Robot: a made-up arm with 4 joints. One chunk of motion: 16 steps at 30 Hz.
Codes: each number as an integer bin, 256 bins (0 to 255) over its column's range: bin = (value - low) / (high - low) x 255, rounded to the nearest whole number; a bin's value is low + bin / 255 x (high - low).
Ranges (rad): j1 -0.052..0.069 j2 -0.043..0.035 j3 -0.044..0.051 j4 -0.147..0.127
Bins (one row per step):
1: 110 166 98 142
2: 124 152 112 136
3: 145 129 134 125
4: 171 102 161 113
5: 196 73 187 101
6: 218 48 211 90
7: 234 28 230 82
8: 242 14 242 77
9: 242 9 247 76
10: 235 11 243 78
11: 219 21 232 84
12: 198 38 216 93
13: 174 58 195 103
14: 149 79 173 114
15: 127 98 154 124
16: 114 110 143 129
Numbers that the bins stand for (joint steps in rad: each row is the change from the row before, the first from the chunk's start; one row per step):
1: 0.00020 0.00778 -0.00749 0.00558
2: 0.00684 0.00349 -0.00227 -0.00087
3: 0.01680 -0.00354 0.00592 -0.01269
4: 0.02914 -0.01180 0.01598 -0.02558
5: 0.04100 -0.02067 0.02567 -0.03847
6: 0.05144 -0.02832 0.03461 -0.05029
7: 0.05904 -0.03444 0.04169 -0.05889
8: 0.06283 -0.03872 0.04616 -0.06426
9: 0.06283 -0.04025 0.04802 -0.06534
10: 0.05951 -0.03964 0.04653 -0.06319
11: 0.05192 -0.03658 0.04243 -0.05674
12: 0.04195 -0.03138 0.03647 -0.04707
13: 0.03056 -0.02526 0.02865 -0.03633
14: 0.01870 -0.01884 0.02045 -0.02451
15: 0.00826 -0.01302 0.01337 -0.01376
16: 0.00209 -0.00935 0.00927 -0.00839

